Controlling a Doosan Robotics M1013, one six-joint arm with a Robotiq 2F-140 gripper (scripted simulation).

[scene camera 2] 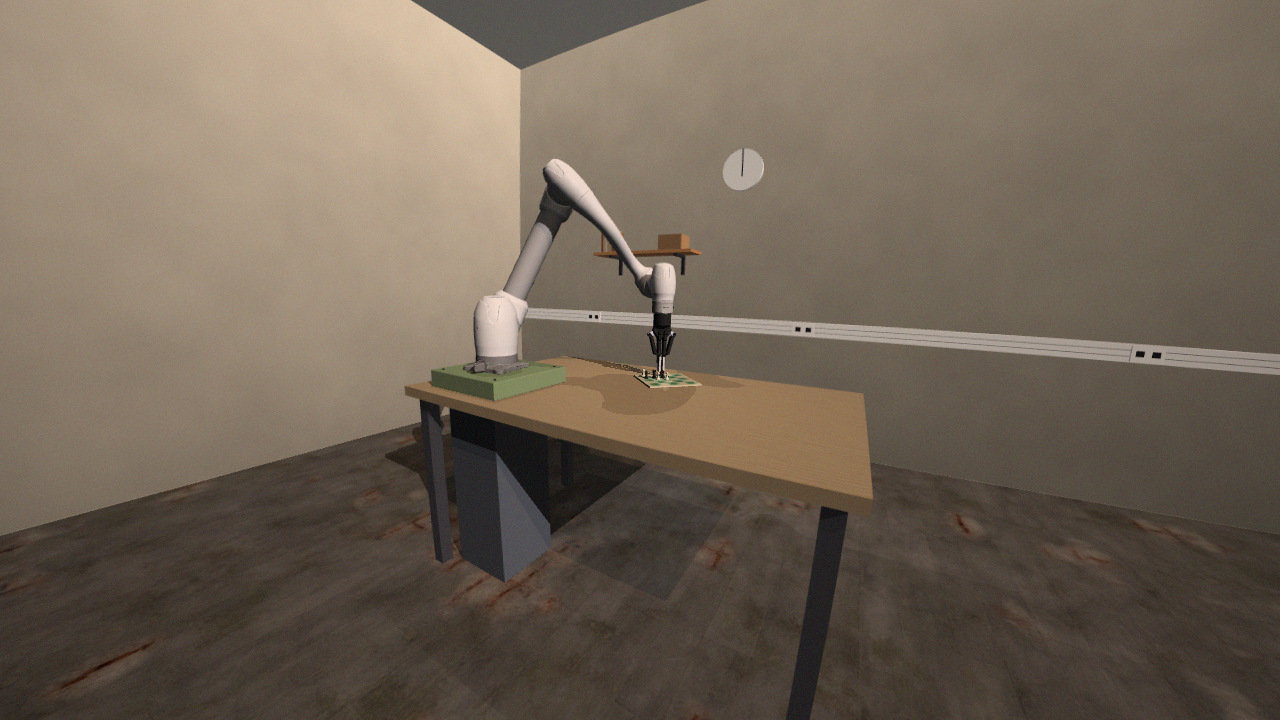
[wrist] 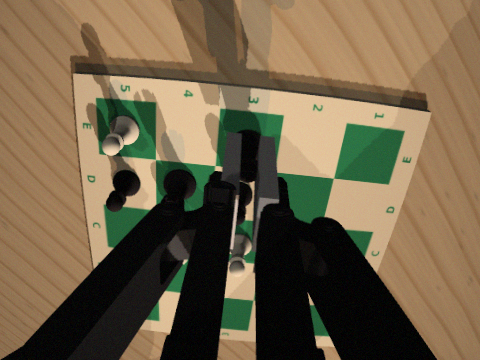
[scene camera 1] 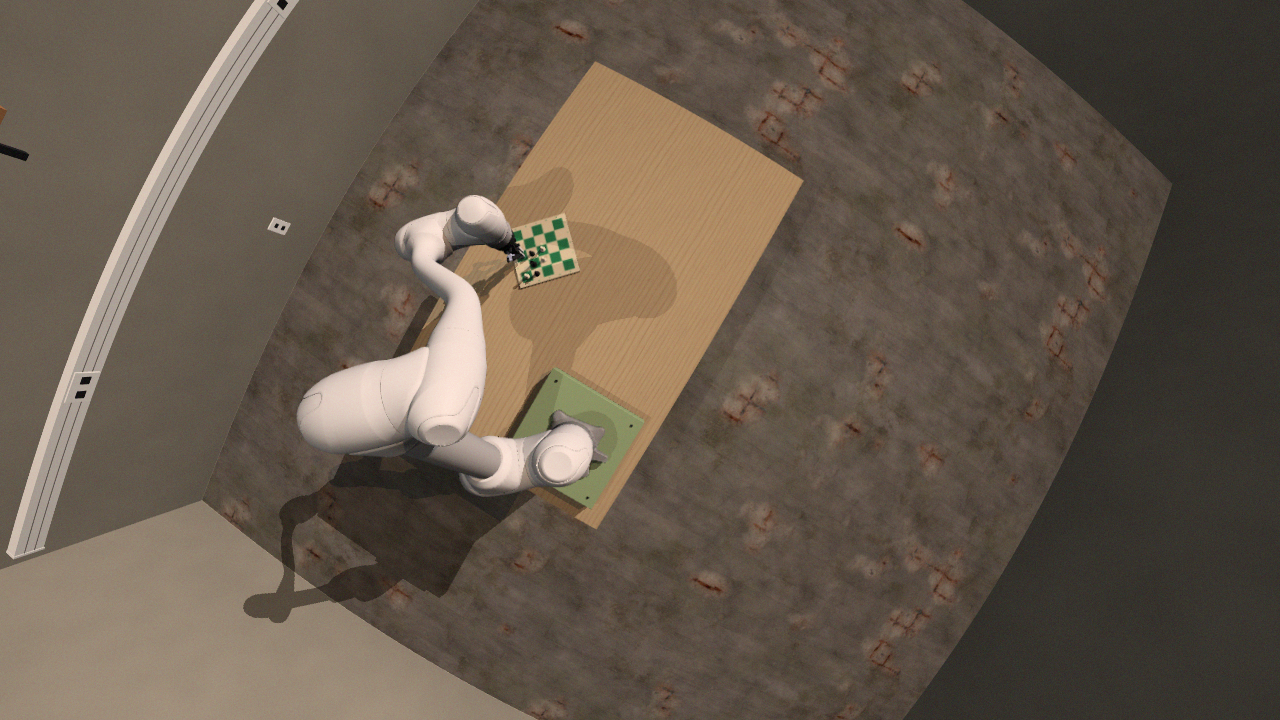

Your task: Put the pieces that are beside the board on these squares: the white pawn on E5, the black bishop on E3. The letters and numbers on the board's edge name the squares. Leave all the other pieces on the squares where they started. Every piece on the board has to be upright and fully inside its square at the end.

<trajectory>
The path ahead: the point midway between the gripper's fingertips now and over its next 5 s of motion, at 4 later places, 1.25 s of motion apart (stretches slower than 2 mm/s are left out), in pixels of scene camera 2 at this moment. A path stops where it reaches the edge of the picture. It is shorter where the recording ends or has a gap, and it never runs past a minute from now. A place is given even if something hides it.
My gripper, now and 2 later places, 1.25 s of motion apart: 660,371; 659,366; 660,347
</trajectory>
